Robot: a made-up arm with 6 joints. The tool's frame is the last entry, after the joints. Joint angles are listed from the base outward. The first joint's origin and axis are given. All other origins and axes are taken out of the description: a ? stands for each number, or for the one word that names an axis. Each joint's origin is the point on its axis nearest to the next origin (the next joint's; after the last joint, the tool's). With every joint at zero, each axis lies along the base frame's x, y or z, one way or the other. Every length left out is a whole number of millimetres.
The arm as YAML. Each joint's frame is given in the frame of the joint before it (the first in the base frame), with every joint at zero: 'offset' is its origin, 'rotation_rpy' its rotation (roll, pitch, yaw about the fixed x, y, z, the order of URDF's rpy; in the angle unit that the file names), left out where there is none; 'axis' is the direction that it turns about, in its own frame. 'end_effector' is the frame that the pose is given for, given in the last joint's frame.
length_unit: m
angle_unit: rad
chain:
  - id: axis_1
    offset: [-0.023, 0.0, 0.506]
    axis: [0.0, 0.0, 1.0]
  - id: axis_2
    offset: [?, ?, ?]
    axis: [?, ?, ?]
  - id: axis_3
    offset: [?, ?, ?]
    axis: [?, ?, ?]
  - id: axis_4
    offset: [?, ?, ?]
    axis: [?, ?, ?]
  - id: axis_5
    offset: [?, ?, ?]
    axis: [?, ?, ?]
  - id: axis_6
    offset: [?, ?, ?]
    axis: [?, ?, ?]
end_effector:
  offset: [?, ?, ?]
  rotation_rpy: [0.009, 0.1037, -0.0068]
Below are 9 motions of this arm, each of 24 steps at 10 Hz.
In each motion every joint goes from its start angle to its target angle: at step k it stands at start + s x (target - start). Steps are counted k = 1, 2, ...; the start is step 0. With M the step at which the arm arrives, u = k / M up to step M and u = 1 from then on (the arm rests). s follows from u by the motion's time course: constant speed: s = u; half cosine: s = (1 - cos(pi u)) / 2; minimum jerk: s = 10 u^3 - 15 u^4 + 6 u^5.
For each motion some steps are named. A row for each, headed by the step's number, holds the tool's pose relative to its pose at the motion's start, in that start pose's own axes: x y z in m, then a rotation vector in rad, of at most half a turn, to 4 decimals.
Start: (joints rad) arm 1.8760 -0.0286 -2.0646 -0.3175 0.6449 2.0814
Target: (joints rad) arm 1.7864 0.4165 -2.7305 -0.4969 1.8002 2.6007
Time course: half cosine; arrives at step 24
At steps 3, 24:
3: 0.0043 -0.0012 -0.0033 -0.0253 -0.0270 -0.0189
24: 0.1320 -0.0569 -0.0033 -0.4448 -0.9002 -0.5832

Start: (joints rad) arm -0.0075 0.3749 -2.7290 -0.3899 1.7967 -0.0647
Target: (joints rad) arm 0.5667 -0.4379 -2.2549 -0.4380 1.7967 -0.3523
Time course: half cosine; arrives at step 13
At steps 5, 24:
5: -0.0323 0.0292 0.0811 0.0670 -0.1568 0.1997
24: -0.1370 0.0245 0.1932 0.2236 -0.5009 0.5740

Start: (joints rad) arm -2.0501 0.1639 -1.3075 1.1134 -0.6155 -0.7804
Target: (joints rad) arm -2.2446 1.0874 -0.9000 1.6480 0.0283 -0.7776
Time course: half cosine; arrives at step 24
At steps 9, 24:
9: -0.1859 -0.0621 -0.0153 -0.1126 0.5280 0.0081
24: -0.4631 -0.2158 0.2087 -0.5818 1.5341 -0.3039

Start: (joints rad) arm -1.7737 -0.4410 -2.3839 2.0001 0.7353 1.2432
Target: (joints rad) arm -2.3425 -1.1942 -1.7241 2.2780 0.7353 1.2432
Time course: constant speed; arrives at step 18
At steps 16, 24:
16: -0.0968 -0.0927 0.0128 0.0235 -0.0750 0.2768
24: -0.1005 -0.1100 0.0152 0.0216 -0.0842 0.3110

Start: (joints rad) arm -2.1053 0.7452 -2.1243 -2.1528 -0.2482 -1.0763
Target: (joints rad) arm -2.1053 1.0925 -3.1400 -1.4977 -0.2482 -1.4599
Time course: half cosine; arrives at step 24
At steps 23, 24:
23: -0.2287 -0.0027 0.1108 -0.0678 0.7961 -0.1011
24: -0.2294 -0.0028 0.1117 -0.0684 0.7995 -0.1014

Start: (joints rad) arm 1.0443 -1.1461 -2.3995 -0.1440 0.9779 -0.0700
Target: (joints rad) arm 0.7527 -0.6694 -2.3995 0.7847 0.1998 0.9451
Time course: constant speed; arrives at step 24
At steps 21, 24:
21: -0.0149 0.0833 -0.1440 0.5113 -0.1460 -1.3043
24: -0.0260 0.0742 -0.1631 0.5479 -0.1722 -1.5220

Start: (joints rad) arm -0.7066 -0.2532 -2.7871 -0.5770 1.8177 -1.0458
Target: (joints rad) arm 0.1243 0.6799 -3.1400 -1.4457 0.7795 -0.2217
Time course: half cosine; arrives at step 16
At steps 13, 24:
13: 0.3415 0.1376 -0.0003 -0.4531 -0.7244 -0.1712
24: 0.3656 0.1725 0.0255 -0.4653 -0.8498 -0.1610

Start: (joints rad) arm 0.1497 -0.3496 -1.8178 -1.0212 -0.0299 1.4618
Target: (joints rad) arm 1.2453 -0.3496 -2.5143 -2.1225 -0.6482 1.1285
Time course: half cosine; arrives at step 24
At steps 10, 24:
10: 0.0444 0.1518 0.0761 0.5433 -0.2105 0.3318
24: 0.1420 0.1928 0.2401 0.9812 -0.8647 0.7273

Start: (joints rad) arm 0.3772 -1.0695 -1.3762 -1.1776 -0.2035 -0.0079
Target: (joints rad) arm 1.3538 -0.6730 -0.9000 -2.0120 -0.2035 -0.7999
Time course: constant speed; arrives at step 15
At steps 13, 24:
13: 0.1603 0.3058 0.0811 0.4063 -0.9652 0.7666
24: 0.2010 0.3289 0.1302 0.3241 -1.2025 0.8749

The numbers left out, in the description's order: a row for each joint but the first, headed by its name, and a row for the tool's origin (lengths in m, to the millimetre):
axis_2: xyz 0.03 -0.016 0.0, axis 0.0 1.0 0.0
axis_3: xyz 0.021 0.0 0.173, axis 0.0 1.0 0.0
axis_4: xyz 0.054 0.0 -0.306, axis 0.0 0.0 -1.0
axis_5: xyz -0.023 -0.013 0.0, axis 0.0 1.0 0.0
axis_6: xyz 0.048 0.0 -0.13, axis 0.0 0.0 -1.0
tool: xyz -0.018 0.015 0.0

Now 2 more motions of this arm.
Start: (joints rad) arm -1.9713 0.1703 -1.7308 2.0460 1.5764 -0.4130
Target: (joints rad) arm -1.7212 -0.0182 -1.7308 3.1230 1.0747 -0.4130
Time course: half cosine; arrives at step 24
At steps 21, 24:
21: 0.0349 0.1314 -0.0333 0.8849 -0.5237 -0.2531
24: 0.0354 0.1338 -0.0328 0.9179 -0.5400 -0.2797

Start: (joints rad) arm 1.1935 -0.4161 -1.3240 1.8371 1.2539 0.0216
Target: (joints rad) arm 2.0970 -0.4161 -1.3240 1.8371 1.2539 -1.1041
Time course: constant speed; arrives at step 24
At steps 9, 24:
9: -0.0818 -0.0296 -0.0877 0.0520 0.3161 0.3214
24: -0.2644 -0.0544 -0.1659 0.4278 0.7279 0.8264

